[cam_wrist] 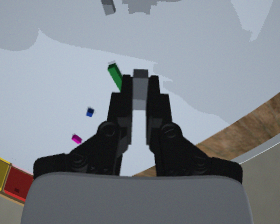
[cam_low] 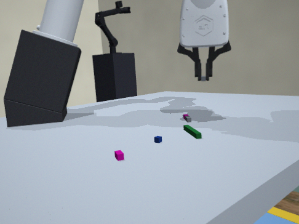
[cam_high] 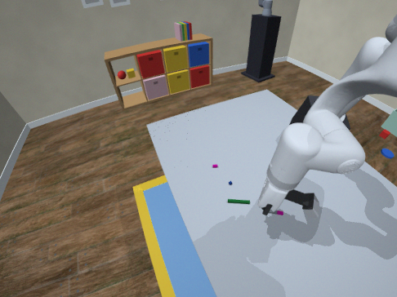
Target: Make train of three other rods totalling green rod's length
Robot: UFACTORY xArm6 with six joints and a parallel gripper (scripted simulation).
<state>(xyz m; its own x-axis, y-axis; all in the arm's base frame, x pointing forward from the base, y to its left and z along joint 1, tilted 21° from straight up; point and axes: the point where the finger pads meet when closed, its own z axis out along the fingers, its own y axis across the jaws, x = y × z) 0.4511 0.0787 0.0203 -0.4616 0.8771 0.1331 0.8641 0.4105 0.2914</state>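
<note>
The green rod is 12 cm below my hand, 8 cm to the right of it and 2 cm ahead of it. The rest, counted from my hand: blue rod: 16 cm to the right, 12 cm below, 1 cm behind.
</note>
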